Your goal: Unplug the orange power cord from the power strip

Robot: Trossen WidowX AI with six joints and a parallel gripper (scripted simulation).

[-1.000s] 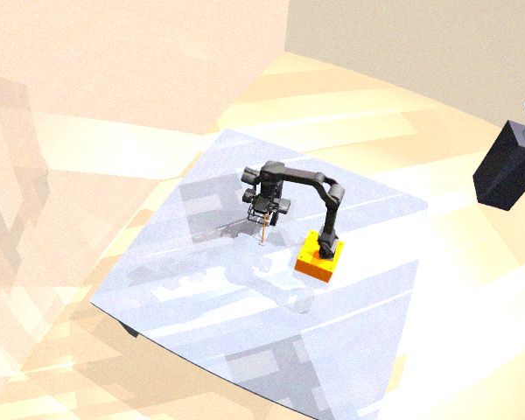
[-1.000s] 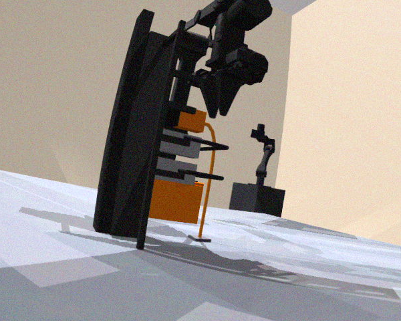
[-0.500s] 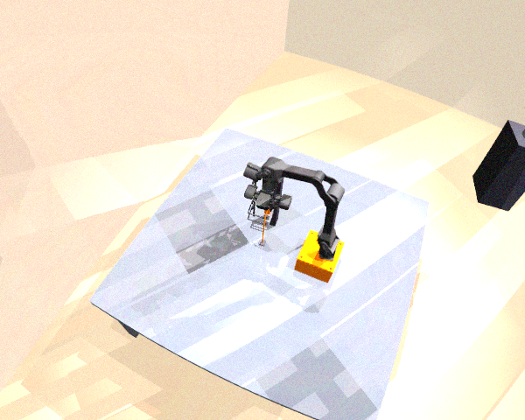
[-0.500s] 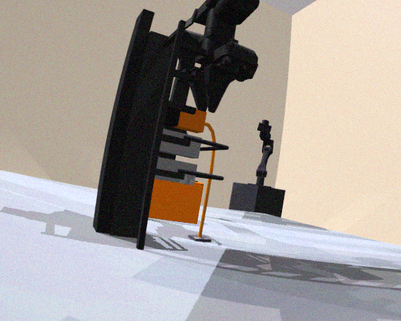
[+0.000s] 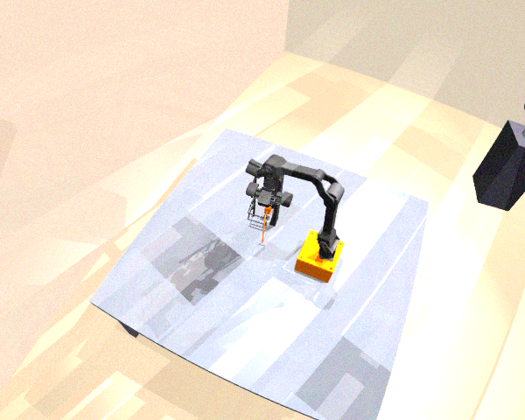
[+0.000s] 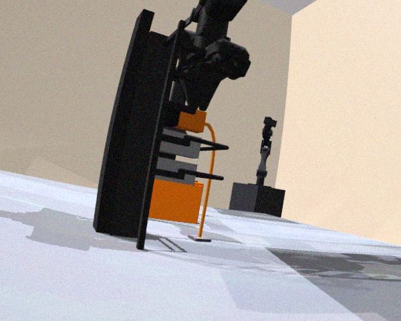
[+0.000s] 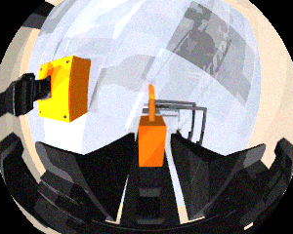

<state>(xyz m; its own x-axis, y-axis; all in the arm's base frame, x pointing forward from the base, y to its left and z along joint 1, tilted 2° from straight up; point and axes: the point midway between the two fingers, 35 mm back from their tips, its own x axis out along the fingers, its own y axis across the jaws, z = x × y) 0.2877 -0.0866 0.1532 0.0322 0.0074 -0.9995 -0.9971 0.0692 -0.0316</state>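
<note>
The orange plug lies 3 cm to the right of my gripper tip and 1 cm below it.
</note>
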